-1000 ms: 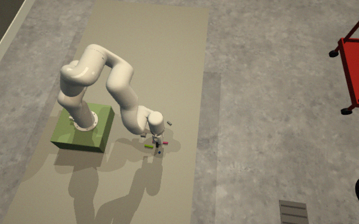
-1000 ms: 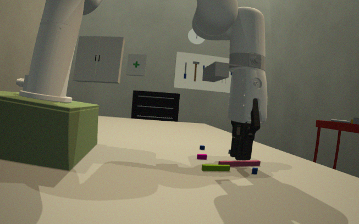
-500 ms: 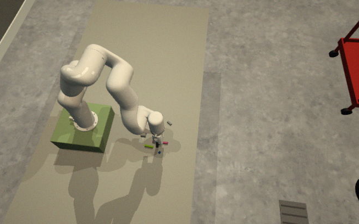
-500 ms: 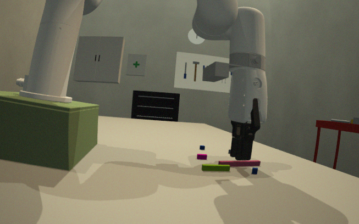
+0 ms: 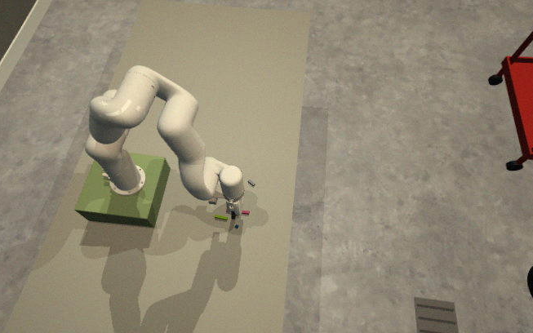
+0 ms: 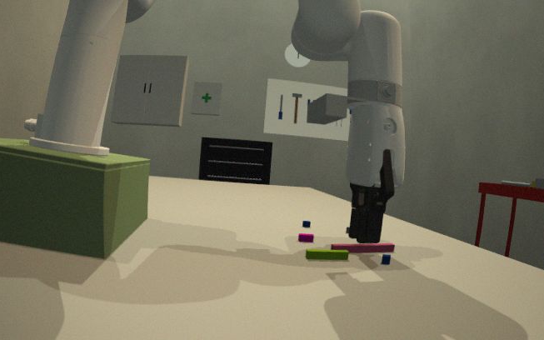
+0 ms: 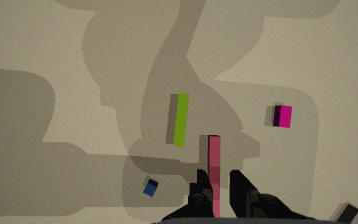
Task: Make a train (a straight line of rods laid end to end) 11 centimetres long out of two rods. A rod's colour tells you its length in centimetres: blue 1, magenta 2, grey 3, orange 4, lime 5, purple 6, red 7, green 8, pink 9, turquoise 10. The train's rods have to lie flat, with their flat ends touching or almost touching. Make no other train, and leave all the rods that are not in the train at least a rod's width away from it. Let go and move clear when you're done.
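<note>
Right now the pink rod is 3 cm below my hand. From my hand the other things lie so: grey rod: 2 cm ahead, 13 cm to the left, 3 cm below; then magenta rod: 7 cm behind, 6 cm to the left, 3 cm below; then lime rod: 5 cm behind, 4 cm to the right, 3 cm below.
</note>
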